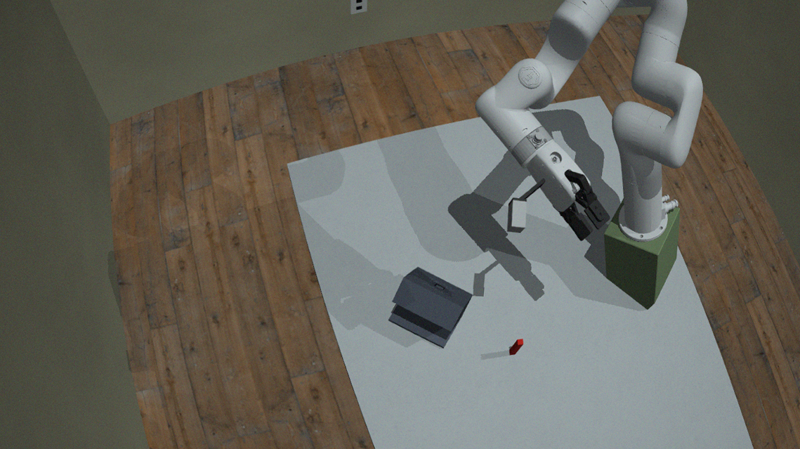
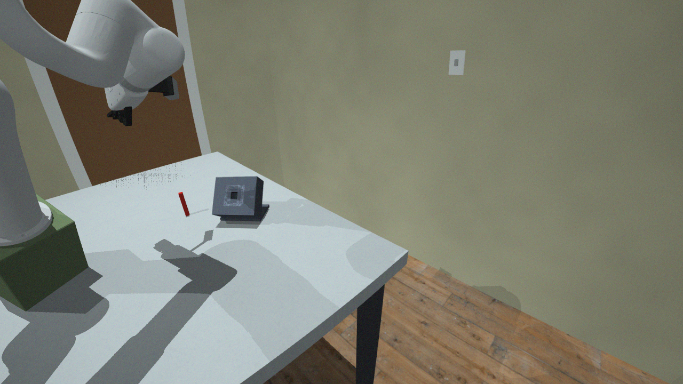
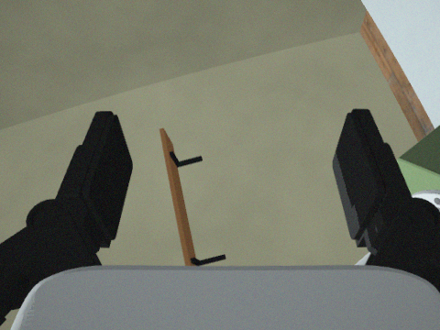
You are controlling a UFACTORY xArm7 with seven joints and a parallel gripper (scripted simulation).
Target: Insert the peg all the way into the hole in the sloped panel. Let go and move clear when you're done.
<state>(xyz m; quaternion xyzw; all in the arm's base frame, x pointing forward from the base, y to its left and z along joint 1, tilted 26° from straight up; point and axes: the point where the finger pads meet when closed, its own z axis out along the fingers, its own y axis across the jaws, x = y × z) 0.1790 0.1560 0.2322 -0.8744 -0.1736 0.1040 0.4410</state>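
The red peg is 350 mm below my hand, 90 mm to the left of it and 90 mm ahead of it.
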